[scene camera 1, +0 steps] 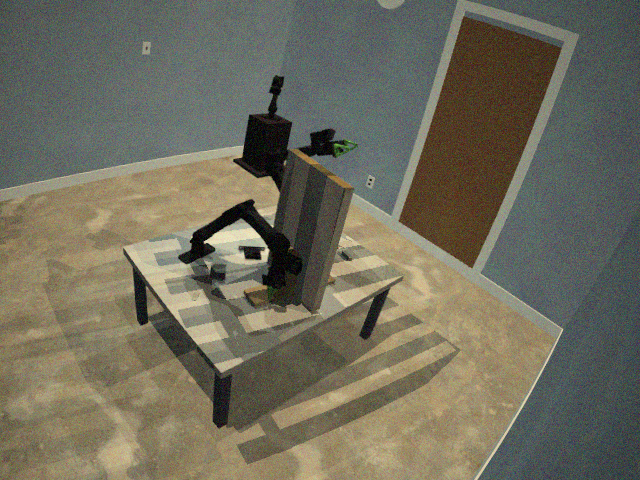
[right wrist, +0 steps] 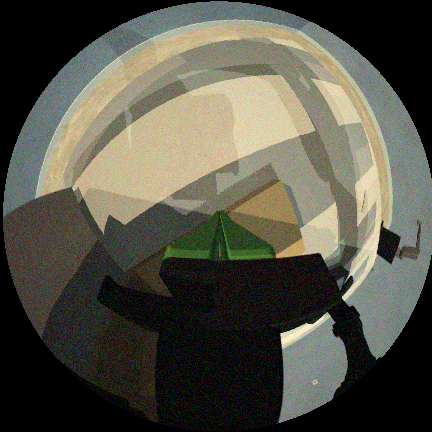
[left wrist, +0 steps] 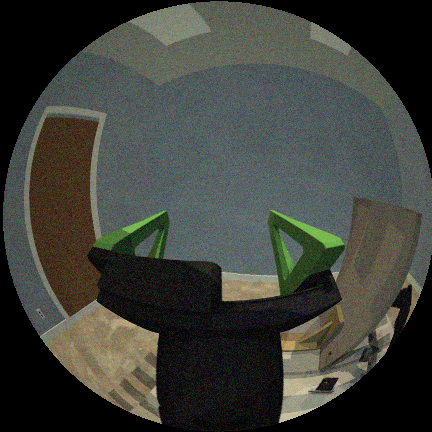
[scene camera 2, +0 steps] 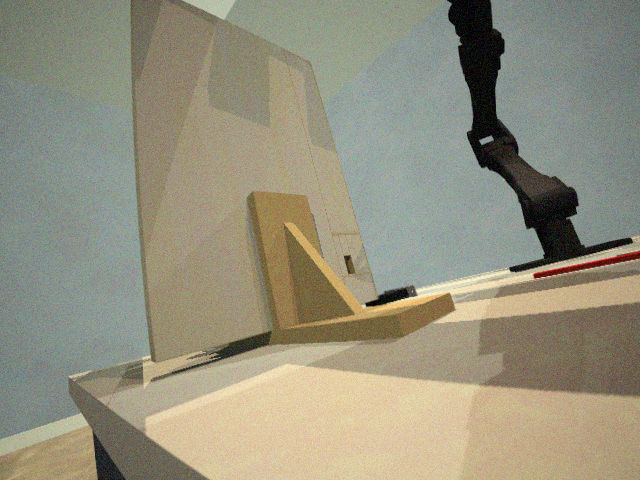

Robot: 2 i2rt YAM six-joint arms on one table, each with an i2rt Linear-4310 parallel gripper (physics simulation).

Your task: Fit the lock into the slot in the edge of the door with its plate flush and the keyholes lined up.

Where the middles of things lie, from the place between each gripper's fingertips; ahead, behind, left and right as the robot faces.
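Relative to the tan wooden bracket [scene camera 2: 308, 303], my right hand is 17 cm to the right, 8 cm below and 3 cm past. The grey door panel [scene camera 2: 218, 112] is 30 cm above my right hand, 17 cm to the left of it and 3 cm behind it. By its middle, the tan wooden bracket is nearer to my right hand than to my left hand.
Counted from my left hand, the grey door panel is 43 cm to the right, 28 cm below and 17 cm ahead; the tan wooden bracket is 50 cm below, 43 cm to the right and 17 cm ahead. Going by their middles, the grey door panel is the nearest to my left hand of the things named here.
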